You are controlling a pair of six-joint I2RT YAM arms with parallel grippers.
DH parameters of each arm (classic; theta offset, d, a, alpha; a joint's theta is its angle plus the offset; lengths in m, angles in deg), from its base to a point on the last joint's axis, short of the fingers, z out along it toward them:
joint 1: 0 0.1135 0.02 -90
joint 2: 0 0 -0.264 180
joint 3: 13.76 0 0.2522 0
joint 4: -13.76 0 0.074 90
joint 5: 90 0 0 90
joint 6: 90 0.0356 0 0
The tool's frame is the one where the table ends.
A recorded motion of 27 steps. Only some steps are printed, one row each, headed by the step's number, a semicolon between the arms.
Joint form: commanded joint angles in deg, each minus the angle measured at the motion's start. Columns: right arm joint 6, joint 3, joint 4, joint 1, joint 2, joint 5; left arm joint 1, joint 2, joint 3, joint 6, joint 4, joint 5.
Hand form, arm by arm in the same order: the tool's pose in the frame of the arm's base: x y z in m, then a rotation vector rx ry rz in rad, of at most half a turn. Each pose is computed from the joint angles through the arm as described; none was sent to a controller.
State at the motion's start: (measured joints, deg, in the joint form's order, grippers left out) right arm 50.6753 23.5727 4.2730 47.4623 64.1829 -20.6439; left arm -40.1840 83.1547 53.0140 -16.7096 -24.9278 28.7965
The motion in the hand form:
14: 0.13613 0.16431 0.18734 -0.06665 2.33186 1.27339; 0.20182 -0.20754 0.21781 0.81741 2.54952 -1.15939
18: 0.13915 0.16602 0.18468 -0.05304 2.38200 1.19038; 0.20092 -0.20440 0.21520 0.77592 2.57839 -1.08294
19: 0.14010 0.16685 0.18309 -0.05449 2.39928 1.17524; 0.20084 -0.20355 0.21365 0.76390 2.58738 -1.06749
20: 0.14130 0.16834 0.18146 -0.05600 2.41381 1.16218; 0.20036 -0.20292 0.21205 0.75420 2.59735 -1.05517
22: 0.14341 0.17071 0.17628 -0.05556 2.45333 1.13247; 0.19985 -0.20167 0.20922 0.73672 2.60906 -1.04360
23: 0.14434 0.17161 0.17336 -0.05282 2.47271 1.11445; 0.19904 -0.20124 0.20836 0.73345 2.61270 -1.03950
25: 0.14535 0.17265 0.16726 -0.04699 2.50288 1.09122; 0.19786 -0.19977 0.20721 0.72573 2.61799 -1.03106
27: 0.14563 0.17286 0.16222 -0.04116 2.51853 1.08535; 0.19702 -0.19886 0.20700 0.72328 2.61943 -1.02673
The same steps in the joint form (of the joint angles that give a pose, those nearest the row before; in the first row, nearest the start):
14: 2.83 -1.76 5.91 0.48 -4.32 6.02; -1.56 -0.27 -0.96 -1.16 1.59 6.32
18: 1.82 -0.17 2.26 0.52 -2.68 8.05; -1.56 -0.71 -1.53 -1.77 0.87 2.91
19: 1.57 0.19 1.59 0.48 -1.95 8.07; -1.52 -0.71 -1.79 -2.01 0.85 2.24
20: 1.38 0.58 1.26 0.52 -1.01 8.15; -1.55 -0.71 -2.05 -2.27 0.77 1.70
22: 1.14 1.17 0.41 0.52 1.02 8.14; -1.49 -0.74 -2.65 -2.80 1.06 1.15
23: 1.04 1.39 -0.01 0.53 2.00 8.30; -1.55 -0.86 -2.92 -2.94 1.10 0.95
25: 1.07 1.37 -0.08 0.53 3.63 8.39; -1.53 -1.18 -3.40 -3.13 1.11 0.57
27: 1.28 0.93 0.64 0.48 4.70 8.21; -1.53 -1.44 -3.65 -3.17 1.04 0.39

